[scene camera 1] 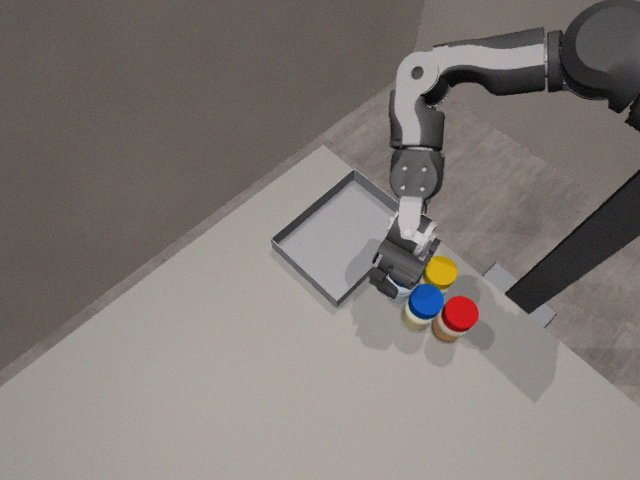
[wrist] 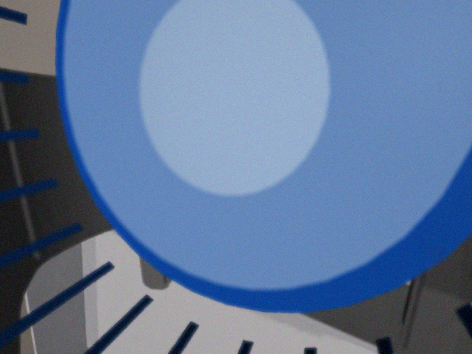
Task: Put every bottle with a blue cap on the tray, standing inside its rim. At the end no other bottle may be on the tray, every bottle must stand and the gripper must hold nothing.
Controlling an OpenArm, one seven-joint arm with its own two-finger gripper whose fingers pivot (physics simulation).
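A bottle with a blue cap (scene camera 1: 401, 293) (wrist: 235, 100) stands just outside the tray's near corner side, largely hidden under the gripper in the scene view; its cap fills most of the wrist view. My gripper (scene camera 1: 397, 287) is lowered over this bottle and is shut on it. A second blue-capped bottle (scene camera 1: 425, 301) with pale yellow contents stands close beside it. The grey tray (scene camera 1: 305, 274) (wrist: 62, 270) lies to the left of the bottles, and no bottle shows inside its rim.
A yellow-capped bottle (scene camera 1: 440, 271) stands close to the gripper on the table-edge side. A red-capped bottle (scene camera 1: 459, 313) with brown contents stands right beside the second blue-capped one. The table edge (scene camera 1: 584, 361) runs behind them. The arm hangs over the tray's right corner.
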